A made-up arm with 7 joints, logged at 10 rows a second.
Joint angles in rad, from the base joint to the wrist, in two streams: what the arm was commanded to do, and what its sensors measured. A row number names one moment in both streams.
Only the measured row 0 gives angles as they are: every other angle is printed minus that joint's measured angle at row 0.
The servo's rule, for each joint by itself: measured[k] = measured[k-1] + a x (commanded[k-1-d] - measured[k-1]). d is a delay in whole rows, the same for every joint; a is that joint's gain. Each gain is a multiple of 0.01, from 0.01 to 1. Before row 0 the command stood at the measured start. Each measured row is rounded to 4 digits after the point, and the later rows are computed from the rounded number. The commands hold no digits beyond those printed.
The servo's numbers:
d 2
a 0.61 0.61 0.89 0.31 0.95 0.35 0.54
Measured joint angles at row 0:
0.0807, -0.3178, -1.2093, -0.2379, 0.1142, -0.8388, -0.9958
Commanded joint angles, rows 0 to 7:
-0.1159, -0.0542, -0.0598, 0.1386, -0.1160, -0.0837, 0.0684
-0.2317, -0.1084, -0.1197, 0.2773, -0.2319, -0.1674, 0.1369
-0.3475, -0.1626, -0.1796, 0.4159, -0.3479, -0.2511, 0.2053
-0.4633, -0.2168, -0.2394, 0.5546, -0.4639, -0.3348, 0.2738
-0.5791, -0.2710, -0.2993, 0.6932, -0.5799, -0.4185, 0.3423
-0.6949, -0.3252, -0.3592, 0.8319, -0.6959, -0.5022, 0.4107
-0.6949, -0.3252, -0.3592, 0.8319, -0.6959, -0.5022, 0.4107
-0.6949, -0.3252, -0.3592, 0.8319, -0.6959, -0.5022, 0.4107
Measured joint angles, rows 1 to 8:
0.0000, 0.0000, 0.0000, 0.0000, 0.0000, 0.0000, 0.0000
0.0000, 0.0000, 0.0000, 0.0000, 0.0000, 0.0000, 0.0000
-0.0707, -0.0331, -0.0532, 0.0430, -0.1102, -0.0293, 0.0369
-0.1689, -0.0790, -0.1124, 0.1156, -0.2258, -0.0776, 0.0909
-0.2778, -0.1300, -0.1722, 0.2087, -0.3418, -0.1383, 0.1527
-0.3910, -0.1829, -0.2320, 0.3159, -0.4578, -0.2071, 0.2181
-0.5057, -0.2366, -0.2919, 0.4329, -0.5738, -0.2811, 0.2852
-0.6211, -0.2906, -0.3518, 0.5566, -0.6898, -0.3585, 0.3530

